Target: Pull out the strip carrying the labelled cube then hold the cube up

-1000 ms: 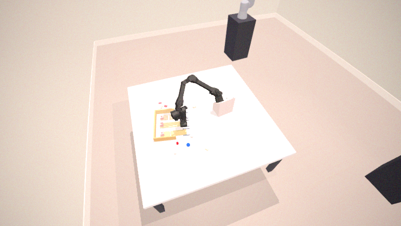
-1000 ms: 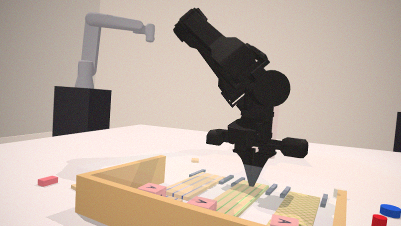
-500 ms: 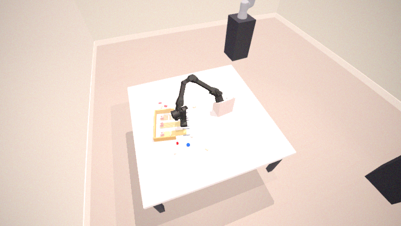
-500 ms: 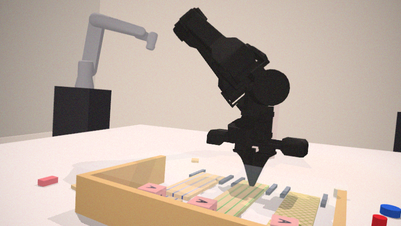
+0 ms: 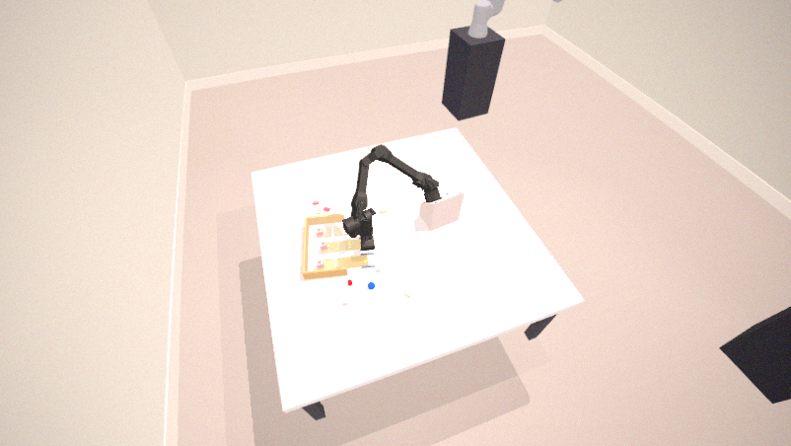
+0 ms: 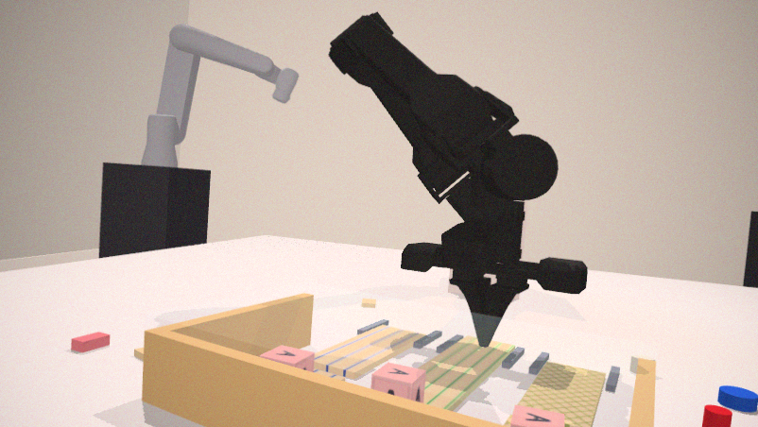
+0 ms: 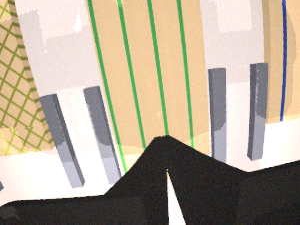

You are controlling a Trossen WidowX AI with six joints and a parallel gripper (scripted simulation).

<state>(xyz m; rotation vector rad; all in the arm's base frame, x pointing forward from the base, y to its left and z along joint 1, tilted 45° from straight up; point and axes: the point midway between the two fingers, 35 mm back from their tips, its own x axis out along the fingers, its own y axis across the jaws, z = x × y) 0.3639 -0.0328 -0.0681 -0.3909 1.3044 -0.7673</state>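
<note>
The green-lined strip is 9 cm ahead of my gripper tip and 3 cm to the right of it. Round my gripper tip: blue disc (22 cm to the left, 6 cm ahead); then red cylinder (17 cm to the left, 15 cm ahead, 1 cm above).
</note>
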